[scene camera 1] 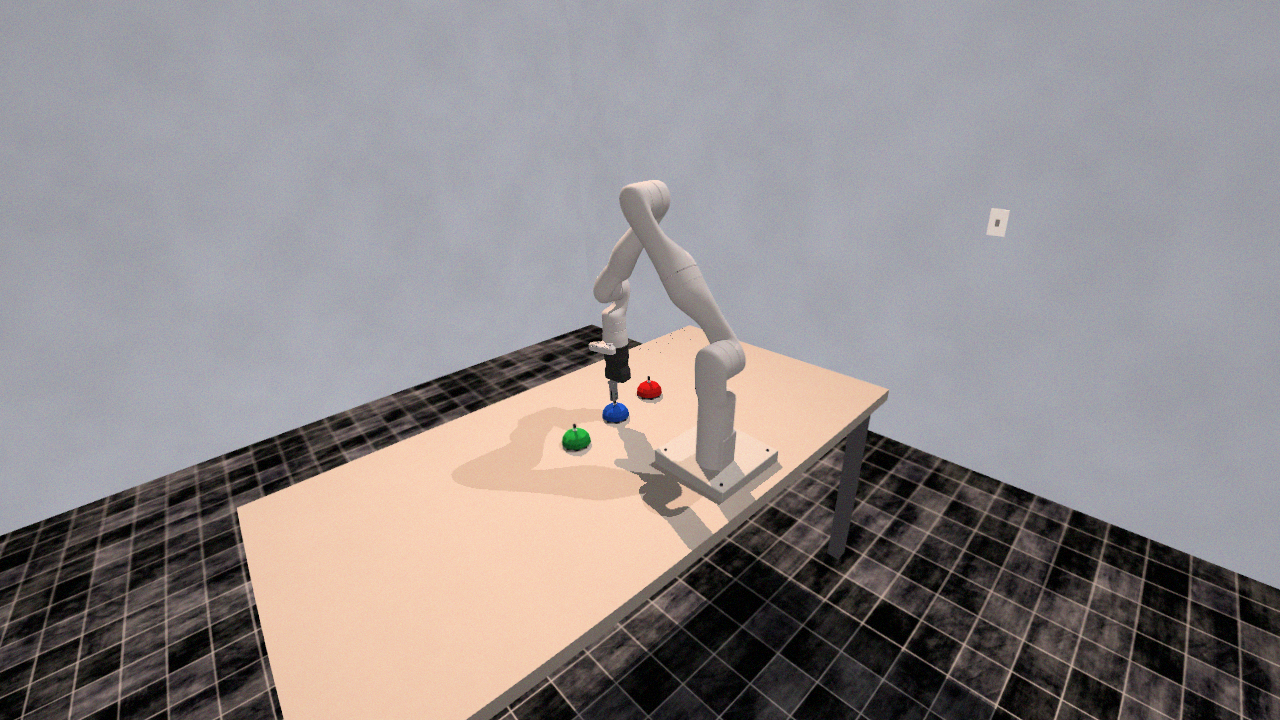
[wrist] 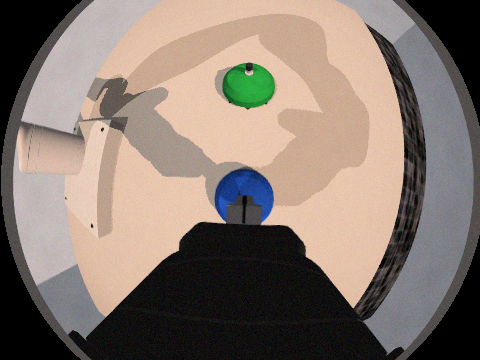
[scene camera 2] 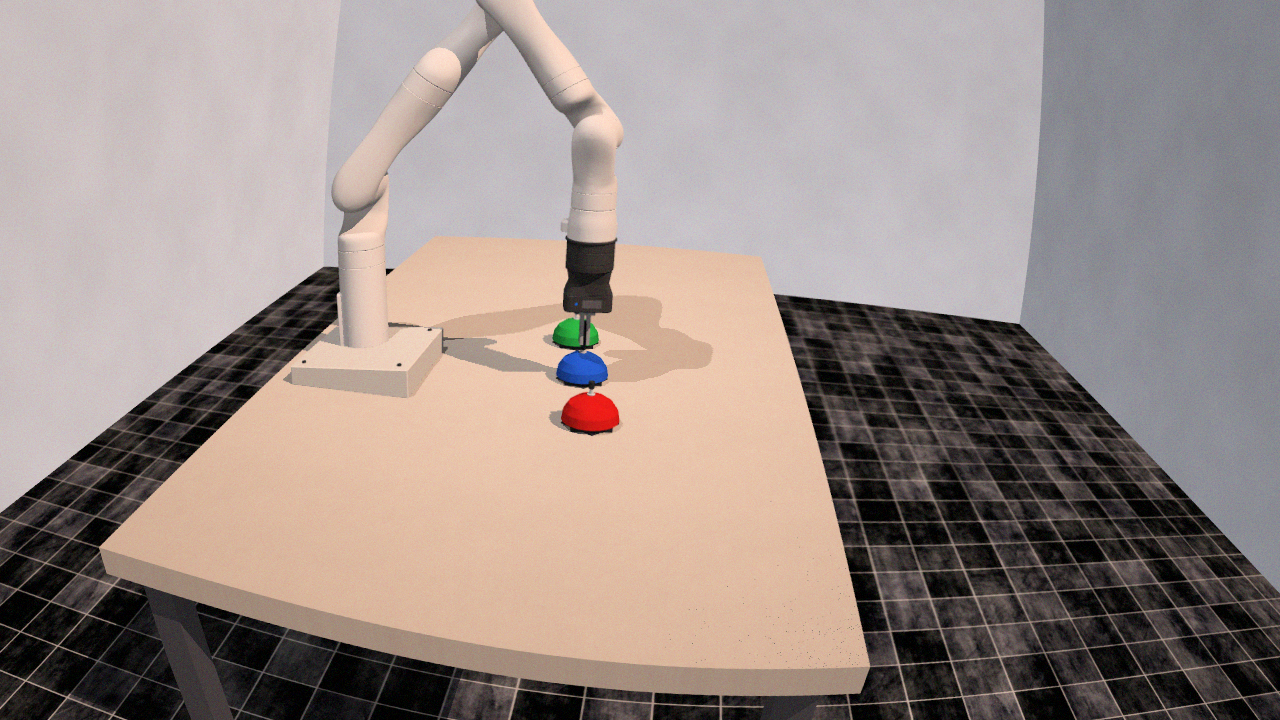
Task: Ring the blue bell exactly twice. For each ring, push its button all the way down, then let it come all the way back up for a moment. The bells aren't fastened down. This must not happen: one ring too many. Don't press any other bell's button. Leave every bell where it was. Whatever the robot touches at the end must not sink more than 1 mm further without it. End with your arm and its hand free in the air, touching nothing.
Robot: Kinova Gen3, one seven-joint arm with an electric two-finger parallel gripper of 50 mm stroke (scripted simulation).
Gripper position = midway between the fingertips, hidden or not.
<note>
In view: my gripper (scene camera 2: 583, 343), a green bell (scene camera 2: 566, 333), a red bell (scene camera 2: 589, 412) and a blue bell (scene camera 2: 579, 367).
The green bell also shows in the wrist view (wrist: 246, 90). The blue bell also shows in the wrist view (wrist: 246, 182). My gripper also shows in scene camera 1 (scene camera 1: 614, 399) and in the wrist view (wrist: 244, 205). The wrist view does not show the red bell, which is hidden by my gripper.
</note>
